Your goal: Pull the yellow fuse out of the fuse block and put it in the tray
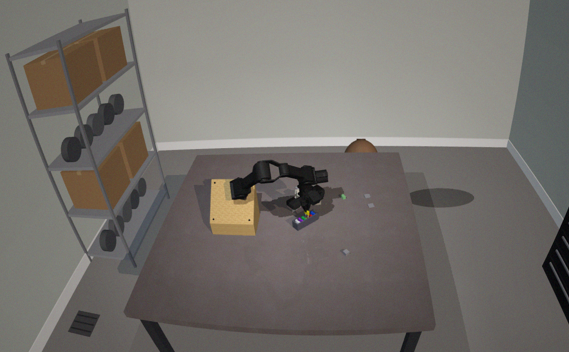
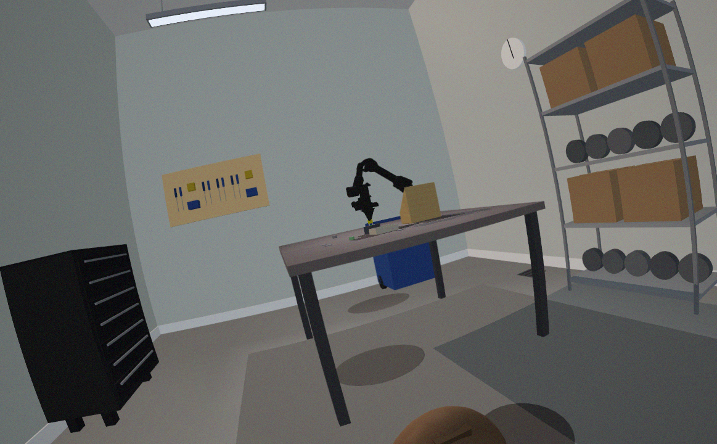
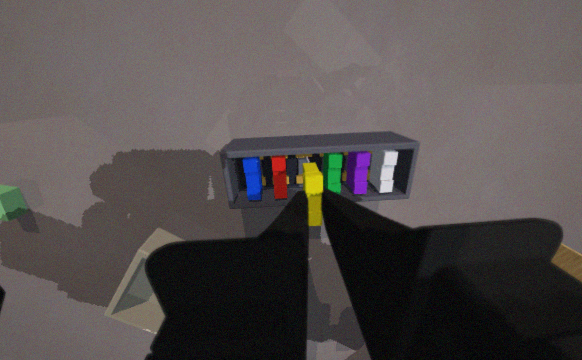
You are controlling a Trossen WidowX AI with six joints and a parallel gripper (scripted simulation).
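The tray lies 30 mm behind my gripper tip, 180 mm to the left of it and 70 mm below it. The rest, counted from my gripper tip: yellow fuse (10 mm below).
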